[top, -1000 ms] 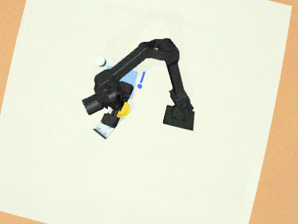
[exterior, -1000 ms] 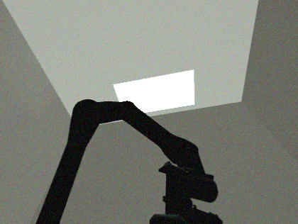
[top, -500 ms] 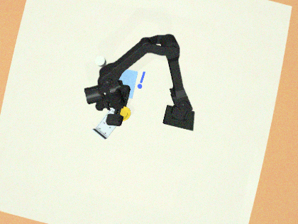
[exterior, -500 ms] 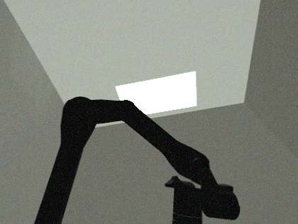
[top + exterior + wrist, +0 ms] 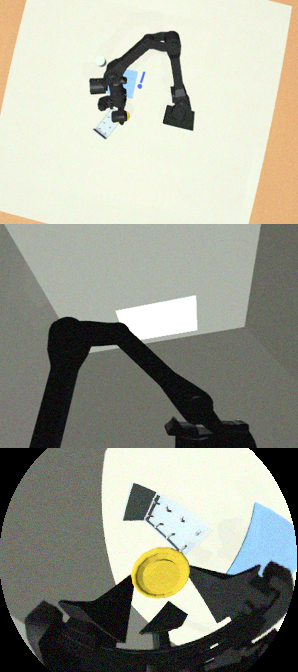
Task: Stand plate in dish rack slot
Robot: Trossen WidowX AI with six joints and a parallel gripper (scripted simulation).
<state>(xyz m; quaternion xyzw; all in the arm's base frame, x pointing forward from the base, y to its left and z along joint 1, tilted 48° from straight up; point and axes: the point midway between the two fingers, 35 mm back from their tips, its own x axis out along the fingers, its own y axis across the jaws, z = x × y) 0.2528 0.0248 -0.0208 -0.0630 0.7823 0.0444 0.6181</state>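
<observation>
Right now the dish rack is 6 cm ahead of my gripper tip, 3 cm to the left of it and 6 cm below it. The rest, counted from my gripper tip: light blue mat (5 cm ahead, 16 cm to the right, 8 cm below); yellow plate (1 cm to the right, 1 cm above); blue spoon (5 cm behind, 18 cm to the right, 8 cm below).
</observation>
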